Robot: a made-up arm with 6 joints.
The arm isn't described. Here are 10 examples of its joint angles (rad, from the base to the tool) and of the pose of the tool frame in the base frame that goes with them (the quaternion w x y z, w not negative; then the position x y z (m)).
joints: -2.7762 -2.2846 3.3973 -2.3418 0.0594 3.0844
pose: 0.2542 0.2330 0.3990 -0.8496 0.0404 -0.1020 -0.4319
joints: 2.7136 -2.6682 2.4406 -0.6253 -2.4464 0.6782
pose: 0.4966 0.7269 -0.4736 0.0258 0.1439 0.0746 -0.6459
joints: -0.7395 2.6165 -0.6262 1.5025 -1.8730 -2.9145
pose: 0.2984 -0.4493 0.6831 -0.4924 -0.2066 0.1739 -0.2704
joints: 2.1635 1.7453 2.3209 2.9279 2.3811 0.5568
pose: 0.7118 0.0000 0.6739 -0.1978 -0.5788 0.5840 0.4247
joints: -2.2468 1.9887 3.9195 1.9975 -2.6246 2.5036
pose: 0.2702 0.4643 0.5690 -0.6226 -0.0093 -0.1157 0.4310
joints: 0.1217 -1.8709 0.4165 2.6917 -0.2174 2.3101
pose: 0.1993 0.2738 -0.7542 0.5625 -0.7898 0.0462 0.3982
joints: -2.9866 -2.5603 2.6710 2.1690 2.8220 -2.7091
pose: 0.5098 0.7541 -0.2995 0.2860 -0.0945 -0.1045 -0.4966
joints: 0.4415 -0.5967 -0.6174 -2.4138 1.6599 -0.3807
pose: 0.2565 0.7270 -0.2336 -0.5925 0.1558 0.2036 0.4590
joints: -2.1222 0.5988 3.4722 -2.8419 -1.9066 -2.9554
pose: 0.4720 0.6126 0.2686 -0.5743 0.2329 0.0916 0.7435
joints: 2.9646 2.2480 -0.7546 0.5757 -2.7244 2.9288
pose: 0.2982 -0.0895 -0.8825 0.3525 0.1405 0.1090 -0.2089
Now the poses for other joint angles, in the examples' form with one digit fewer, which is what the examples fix.
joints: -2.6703 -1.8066 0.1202 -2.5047 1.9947 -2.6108
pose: 0.042 -0.073 -0.155 0.984 0.503 0.114 0.590
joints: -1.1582 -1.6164 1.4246 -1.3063 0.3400 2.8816
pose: 0.286 0.285 0.639 0.655 -0.395 0.800 0.393
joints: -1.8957 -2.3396 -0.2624 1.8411 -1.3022 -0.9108
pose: 0.225 0.256 0.592 0.730 0.255 0.626 0.253
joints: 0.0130 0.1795 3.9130 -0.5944 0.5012 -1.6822
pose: 0.327 0.377 0.329 -0.802 -0.363 -0.135 0.450
